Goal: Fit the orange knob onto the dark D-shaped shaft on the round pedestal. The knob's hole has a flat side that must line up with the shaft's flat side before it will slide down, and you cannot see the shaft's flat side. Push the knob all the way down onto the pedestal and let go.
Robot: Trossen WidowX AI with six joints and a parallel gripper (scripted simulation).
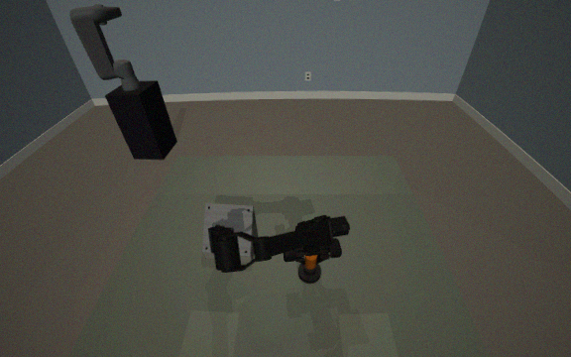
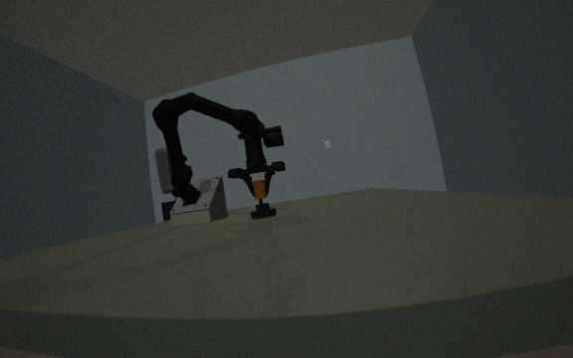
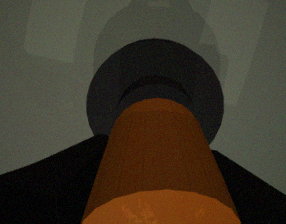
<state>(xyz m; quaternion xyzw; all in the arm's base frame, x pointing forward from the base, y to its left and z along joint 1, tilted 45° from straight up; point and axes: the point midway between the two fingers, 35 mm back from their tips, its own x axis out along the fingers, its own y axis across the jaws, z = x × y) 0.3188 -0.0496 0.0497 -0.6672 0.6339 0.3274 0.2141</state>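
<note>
Now: gripper tip 2 cm below the orange knob. Also, from my gripper tip: dark pedestal (4 cm below).
</note>
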